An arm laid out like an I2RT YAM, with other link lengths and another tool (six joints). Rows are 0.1 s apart.
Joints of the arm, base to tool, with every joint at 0 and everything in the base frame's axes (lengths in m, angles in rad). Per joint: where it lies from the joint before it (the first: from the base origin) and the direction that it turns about. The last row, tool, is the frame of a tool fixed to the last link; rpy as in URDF.
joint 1: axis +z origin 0 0 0.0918
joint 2: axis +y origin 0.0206 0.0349 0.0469
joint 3: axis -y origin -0.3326 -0.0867 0
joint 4: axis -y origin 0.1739 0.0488 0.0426
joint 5: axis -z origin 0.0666 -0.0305 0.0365
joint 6: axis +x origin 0.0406 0 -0.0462
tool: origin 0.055 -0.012 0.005 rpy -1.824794 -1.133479 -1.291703
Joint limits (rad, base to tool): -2.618..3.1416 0..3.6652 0..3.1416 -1.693..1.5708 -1.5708..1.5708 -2.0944..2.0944
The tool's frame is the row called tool.
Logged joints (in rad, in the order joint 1, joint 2, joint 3, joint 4, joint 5, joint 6), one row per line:
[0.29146 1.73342 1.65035 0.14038 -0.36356 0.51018]
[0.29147 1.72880 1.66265 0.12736 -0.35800 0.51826]
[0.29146 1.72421 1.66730 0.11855 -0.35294 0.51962]
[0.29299 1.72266 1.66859 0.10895 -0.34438 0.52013]
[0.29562 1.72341 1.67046 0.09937 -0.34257 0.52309]
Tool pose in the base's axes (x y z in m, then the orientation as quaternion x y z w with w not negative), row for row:
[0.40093 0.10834 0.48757 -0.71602 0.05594 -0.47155 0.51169]
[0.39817 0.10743 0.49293 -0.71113 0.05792 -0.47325 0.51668]
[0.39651 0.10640 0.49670 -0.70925 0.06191 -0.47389 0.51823]
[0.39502 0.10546 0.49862 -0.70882 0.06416 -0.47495 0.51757]
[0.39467 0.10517 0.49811 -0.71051 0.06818 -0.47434 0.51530]
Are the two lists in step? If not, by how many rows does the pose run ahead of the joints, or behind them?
The pose runs 1 row behind the joints: the pose in row i belongs to the joints in row i - 1.
